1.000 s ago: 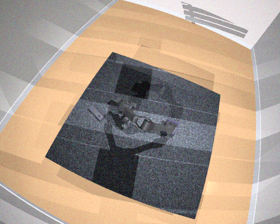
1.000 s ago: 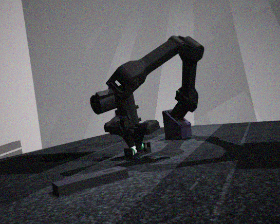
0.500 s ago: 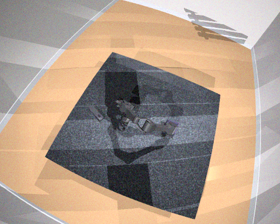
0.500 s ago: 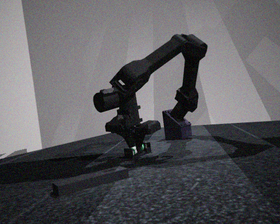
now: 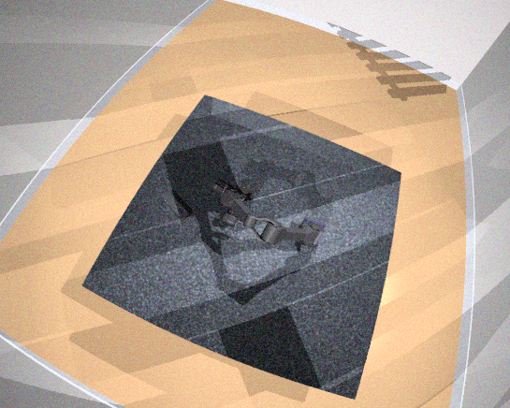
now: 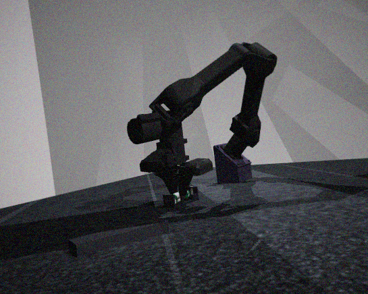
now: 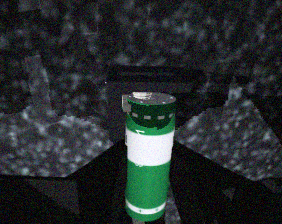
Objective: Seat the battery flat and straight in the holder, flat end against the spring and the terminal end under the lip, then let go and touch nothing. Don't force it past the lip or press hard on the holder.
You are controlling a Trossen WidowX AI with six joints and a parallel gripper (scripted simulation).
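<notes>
Right now the battery is 1 cm above my gripper tip.
</notes>
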